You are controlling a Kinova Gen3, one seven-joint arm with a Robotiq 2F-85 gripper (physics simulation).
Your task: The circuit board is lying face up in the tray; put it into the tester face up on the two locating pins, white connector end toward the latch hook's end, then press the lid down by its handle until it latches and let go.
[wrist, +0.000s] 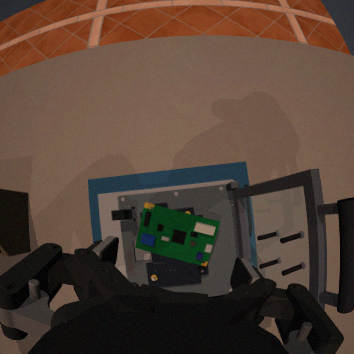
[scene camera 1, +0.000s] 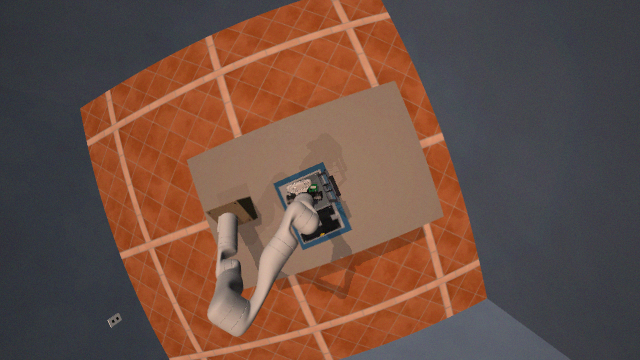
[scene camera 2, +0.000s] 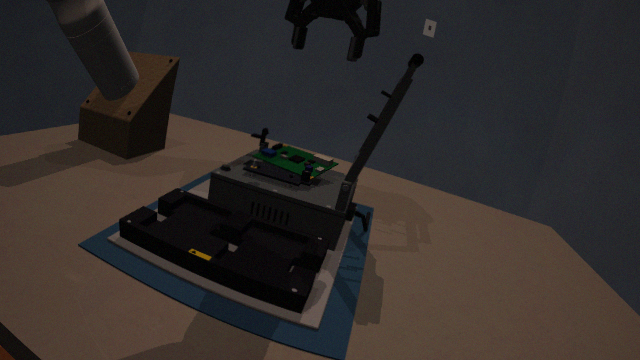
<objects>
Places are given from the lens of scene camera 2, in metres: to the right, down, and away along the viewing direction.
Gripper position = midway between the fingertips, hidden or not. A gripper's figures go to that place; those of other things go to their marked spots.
gripper (scene camera 2: 323, 54): 0.01, -0.18, 0.49
green circuit board (scene camera 2: 294, 160): -0.04, -0.03, 0.53
tester lid (scene camera 2: 395, 98): 0.09, -0.10, 0.40
The marked spots on the tester lid and the green circuit board are 0.19 m apart.
</objects>
